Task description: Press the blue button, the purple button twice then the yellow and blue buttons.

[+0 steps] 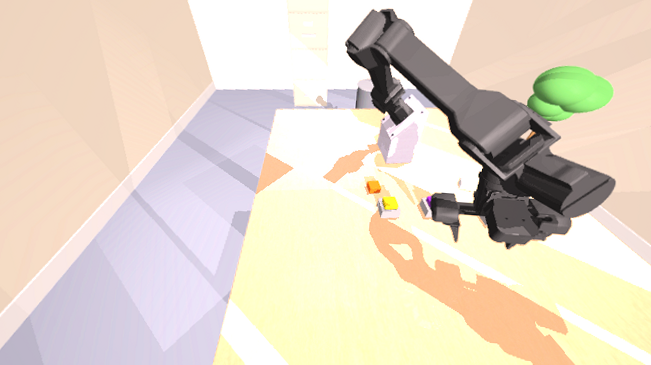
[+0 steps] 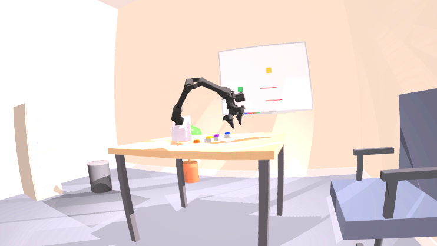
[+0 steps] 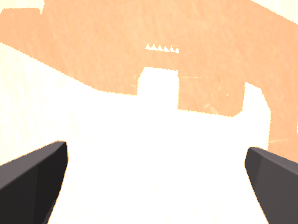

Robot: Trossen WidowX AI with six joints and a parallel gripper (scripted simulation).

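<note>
Right now the blue button is 12 cm behind my gripper tip, 15 cm to the left of it and 5 cm below it. Also, from my gripper tip: orange block 25 cm behind, 13 cm to the right, 8 cm below; yellow button 17 cm behind, 11 cm to the right, 5 cm below; purple button 16 cm behind, 1 cm to the left, 5 cm below.
</note>
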